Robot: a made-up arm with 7 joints.
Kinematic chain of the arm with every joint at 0, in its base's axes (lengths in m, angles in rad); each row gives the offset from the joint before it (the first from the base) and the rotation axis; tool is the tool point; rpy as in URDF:
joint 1: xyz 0 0 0.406 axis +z
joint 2: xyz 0 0 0 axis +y
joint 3: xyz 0 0 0.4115 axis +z
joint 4: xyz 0.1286 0 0 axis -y
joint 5: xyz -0.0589 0 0.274 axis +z
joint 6: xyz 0 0 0 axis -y
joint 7: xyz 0.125 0 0 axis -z
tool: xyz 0 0 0 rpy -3.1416 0 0
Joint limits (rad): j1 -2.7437..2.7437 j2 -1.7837..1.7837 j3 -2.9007..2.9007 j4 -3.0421..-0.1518 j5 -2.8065..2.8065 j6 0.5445..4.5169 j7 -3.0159..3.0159
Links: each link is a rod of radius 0.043 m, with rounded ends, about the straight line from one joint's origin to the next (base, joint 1, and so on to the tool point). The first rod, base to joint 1, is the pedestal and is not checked.
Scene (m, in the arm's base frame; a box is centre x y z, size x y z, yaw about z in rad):
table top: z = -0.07
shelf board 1: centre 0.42 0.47 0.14 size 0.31 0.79 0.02 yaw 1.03
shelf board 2: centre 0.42 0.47 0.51 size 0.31 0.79 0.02 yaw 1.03
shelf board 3: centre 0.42 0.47 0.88 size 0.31 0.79 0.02 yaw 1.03
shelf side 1: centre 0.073 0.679 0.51 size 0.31 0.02 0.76 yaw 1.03
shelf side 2: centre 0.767 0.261 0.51 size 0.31 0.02 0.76 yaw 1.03
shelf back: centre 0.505 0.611 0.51 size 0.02 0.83 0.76 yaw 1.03
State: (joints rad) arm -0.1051 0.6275 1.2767 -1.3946 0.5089 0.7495 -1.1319
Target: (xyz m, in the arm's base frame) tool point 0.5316 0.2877 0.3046
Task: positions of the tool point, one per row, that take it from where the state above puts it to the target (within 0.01 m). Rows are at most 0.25 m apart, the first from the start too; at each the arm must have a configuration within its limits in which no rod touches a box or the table.
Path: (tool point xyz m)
1: 0.4870 0.3461 0.6658
2: 0.5566 0.2112 0.6329
3: 0.5837 0.0464 0.6187
4: 0.5547 -0.1284 0.6218
5: 0.4647 -0.2892 0.6380
6: 0.3197 -0.4105 0.6605
7: 0.4468 -0.2956 0.5270
8: 0.4956 -0.1465 0.4161
9: 0.4811 -0.0006 0.3423
10: 0.4304 0.1191 0.3046
11: 0.4876 0.2021 0.2994
12: 0.5316 0.2877 0.3046

